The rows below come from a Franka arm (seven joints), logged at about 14 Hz.
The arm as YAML. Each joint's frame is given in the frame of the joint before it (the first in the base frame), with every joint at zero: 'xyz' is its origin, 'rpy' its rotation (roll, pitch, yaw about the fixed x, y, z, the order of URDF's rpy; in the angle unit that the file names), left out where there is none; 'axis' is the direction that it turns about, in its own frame. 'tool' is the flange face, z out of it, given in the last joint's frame.
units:
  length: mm
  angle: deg
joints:
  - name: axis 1
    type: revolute
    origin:
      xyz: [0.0, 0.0, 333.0]
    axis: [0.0, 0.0, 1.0]
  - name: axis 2
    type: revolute
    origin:
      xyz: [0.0, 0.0, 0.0]
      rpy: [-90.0, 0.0, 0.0]
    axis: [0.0, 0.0, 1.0]
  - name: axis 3
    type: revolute
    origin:
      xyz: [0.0, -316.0, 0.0]
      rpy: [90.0, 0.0, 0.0]
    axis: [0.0, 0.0, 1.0]
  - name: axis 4
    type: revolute
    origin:
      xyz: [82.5, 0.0, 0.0]
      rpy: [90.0, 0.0, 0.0]
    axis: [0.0, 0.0, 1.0]
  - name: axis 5
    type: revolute
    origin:
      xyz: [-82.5, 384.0, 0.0]
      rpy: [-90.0, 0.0, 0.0]
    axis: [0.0, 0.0, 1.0]
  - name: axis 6
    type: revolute
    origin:
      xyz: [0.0, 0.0, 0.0]
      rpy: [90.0, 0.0, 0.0]
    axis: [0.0, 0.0, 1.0]
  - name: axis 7
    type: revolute
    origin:
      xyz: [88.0, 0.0, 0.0]
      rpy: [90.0, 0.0, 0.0]
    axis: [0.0, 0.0, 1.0]
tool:
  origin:
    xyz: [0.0, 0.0, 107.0]
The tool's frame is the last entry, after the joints.
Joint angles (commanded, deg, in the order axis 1, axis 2, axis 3, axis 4, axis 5, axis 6, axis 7), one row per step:
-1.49 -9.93 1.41 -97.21 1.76 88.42 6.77
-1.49 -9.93 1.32 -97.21 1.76 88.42 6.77
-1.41 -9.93 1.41 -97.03 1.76 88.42 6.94
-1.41 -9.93 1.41 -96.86 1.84 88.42 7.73
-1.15 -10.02 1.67 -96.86 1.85 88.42 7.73
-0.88 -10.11 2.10 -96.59 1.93 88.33 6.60
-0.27 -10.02 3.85 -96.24 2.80 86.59 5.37
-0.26 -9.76 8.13 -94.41 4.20 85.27 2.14
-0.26 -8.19 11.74 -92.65 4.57 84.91 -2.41
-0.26 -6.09 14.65 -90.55 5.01 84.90 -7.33
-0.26 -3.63 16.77 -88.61 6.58 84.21 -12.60
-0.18 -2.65 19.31 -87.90 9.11 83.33 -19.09
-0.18 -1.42 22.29 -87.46 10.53 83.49 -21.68
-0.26 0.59 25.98 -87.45 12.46 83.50 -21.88
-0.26 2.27 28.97 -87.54 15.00 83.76 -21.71
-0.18 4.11 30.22 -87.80 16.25 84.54 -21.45
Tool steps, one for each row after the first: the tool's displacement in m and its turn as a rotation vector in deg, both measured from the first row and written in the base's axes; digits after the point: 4 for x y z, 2 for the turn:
0.0000 -0.0009 0.0000 0.02 0.00 -0.09
0.0000 0.0007 0.0015 0.00 -0.18 -0.09
0.0000 0.0009 0.0029 0.10 -0.32 -0.87
-0.0006 0.0056 0.0036 0.07 -0.41 -0.36
-0.0014 0.0122 0.0065 0.05 -0.71 1.47
-0.0053 0.0357 0.0057 0.57 0.76 5.15
-0.0112 0.0788 0.0156 1.19 0.52 12.81
-0.0094 0.1133 0.0150 1.20 0.63 21.01
-0.0045 0.1413 0.0132 1.72 0.50 28.92
0.0014 0.1635 0.0063 3.80 1.42 36.51
-0.0046 0.1914 0.0025 6.64 2.09 45.89
-0.0094 0.2202 -0.0042 8.51 2.54 51.49
-0.0153 0.2543 -0.0204 11.37 4.61 55.24
-0.0228 0.2834 -0.0331 14.82 6.27 57.91
-0.0204 0.2966 -0.0483 17.08 7.60 58.60

